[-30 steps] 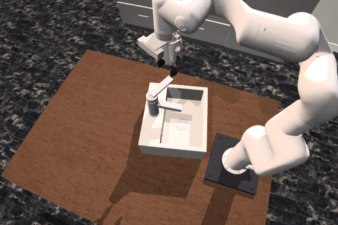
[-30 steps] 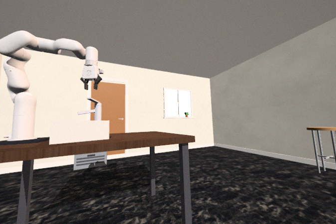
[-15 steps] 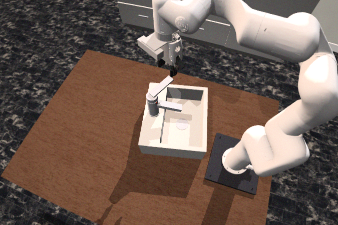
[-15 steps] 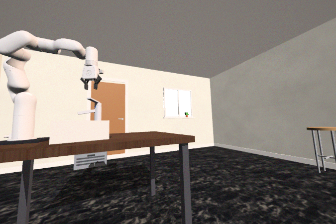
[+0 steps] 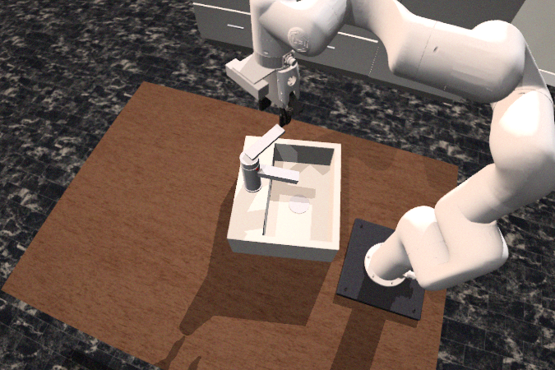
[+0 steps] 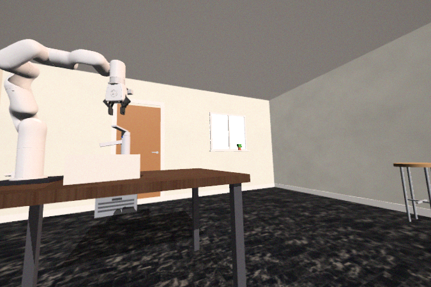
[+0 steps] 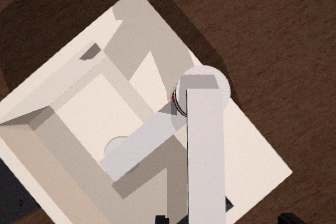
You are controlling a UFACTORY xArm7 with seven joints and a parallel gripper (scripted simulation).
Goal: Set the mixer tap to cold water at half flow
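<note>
Right now my hand is 10 mm short of the lever, 30 mm to the right of it and 90 mm above it. Round my hand: white sink: 80 mm behind, 50 mm to the left, 330 mm below; then mixer tap: 20 mm ahead, 50 mm to the left, 140 mm below.
</note>
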